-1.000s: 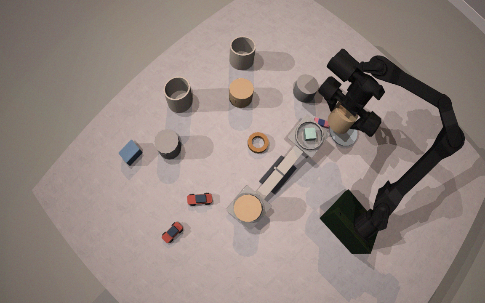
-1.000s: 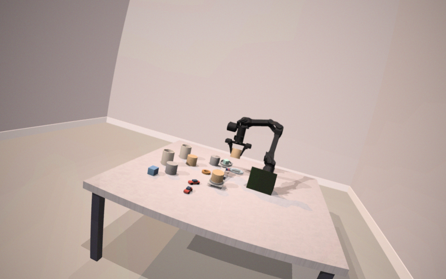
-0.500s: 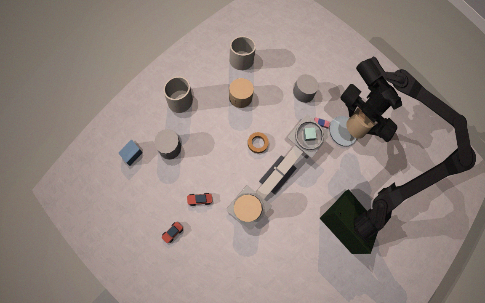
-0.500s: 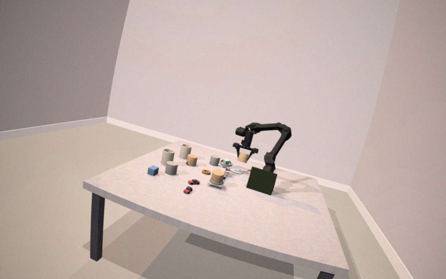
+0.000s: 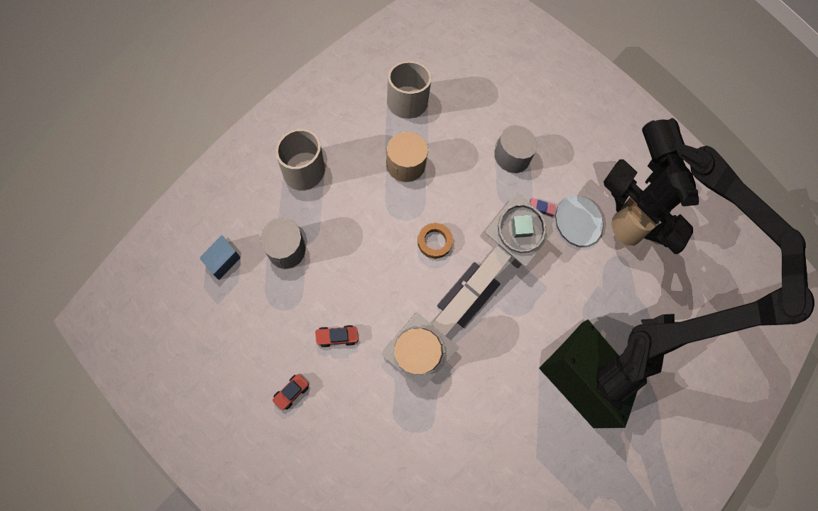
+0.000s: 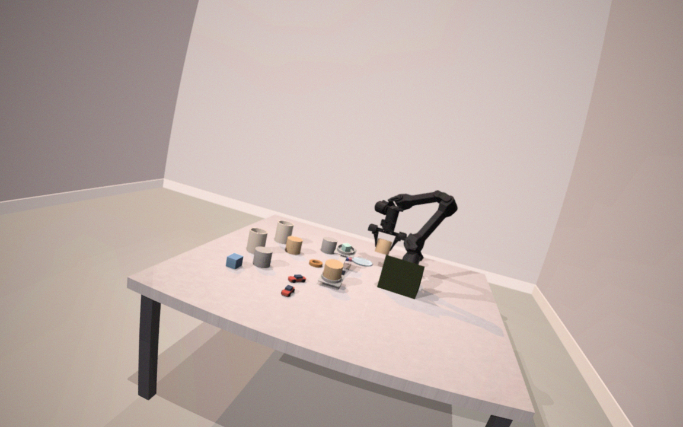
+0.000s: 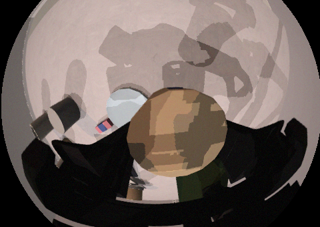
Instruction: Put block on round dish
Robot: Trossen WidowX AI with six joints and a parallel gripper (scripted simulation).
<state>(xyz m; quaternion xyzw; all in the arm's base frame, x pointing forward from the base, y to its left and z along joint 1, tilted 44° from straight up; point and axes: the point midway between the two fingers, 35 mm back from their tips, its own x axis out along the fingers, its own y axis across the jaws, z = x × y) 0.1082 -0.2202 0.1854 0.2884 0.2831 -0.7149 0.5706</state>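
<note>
My gripper tip is 170 mm short of the pale green block and 140 mm to the right of it. Round my gripper tip: pale blue round dish: 80 mm ahead, 20 mm to the left, 80 mm below; then blue cube: 560 mm ahead, 480 mm to the left, 60 mm below; then pink-and-blue eraser: 160 mm ahead, 50 mm to the left, 80 mm below.
</note>
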